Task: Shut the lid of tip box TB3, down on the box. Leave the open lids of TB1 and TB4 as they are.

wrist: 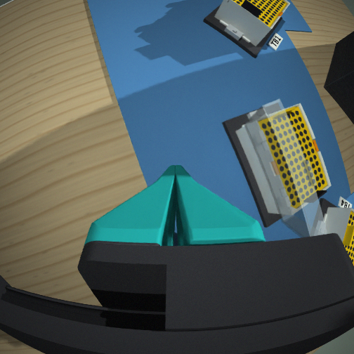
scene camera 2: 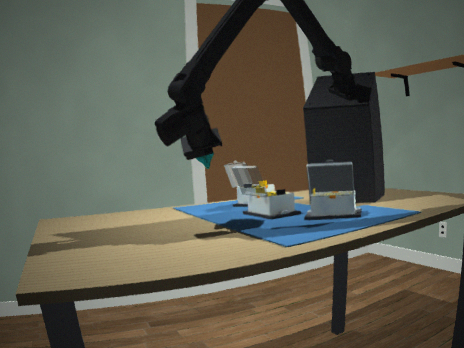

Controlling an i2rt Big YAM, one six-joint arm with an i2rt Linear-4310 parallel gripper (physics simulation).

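Where they show: gripper, fingertip midpoint: [scene camera 2: 207,167]; arm's base at its link origin: [scene camera 2: 346,90].
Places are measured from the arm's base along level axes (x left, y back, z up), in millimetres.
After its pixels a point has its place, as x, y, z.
Note:
The tip box TB3 [scene camera 2: 270,205] {150, -360, -340} [wrist: 296,157], white with a yellow tip rack, stands on the mat. Its see-through lid [wrist: 300,220] is raised and overlaps the rack in the wrist view; in the scene view it overlaps TB1's lid and is hard to separate. My gripper [scene camera 2: 207,166] {88, -514, -226} [wrist: 175,174] is shut and empty, above the mat on the hinge side of TB3, apart from it. TB1 [scene camera 2: 241,196] {47, -411, -314} [wrist: 245,25] stands behind TB3 in the scene view, lid open. TB4 [scene camera 2: 332,206] {276, -230, -344} [wrist: 336,220] stands at the right, lid upright; it is cut off in the wrist view.
The blue mat [scene camera 2: 287,235] {392, -402, -375} [wrist: 165,120] lies on the wooden table [scene camera 2: 125,260] {455, -755, -378} [wrist: 50,125]. The black pedestal [scene camera 2: 335,145] {28, -82, -188} [wrist: 345,75] carries the arm behind the boxes. The arm's shadow falls on the mat and table.

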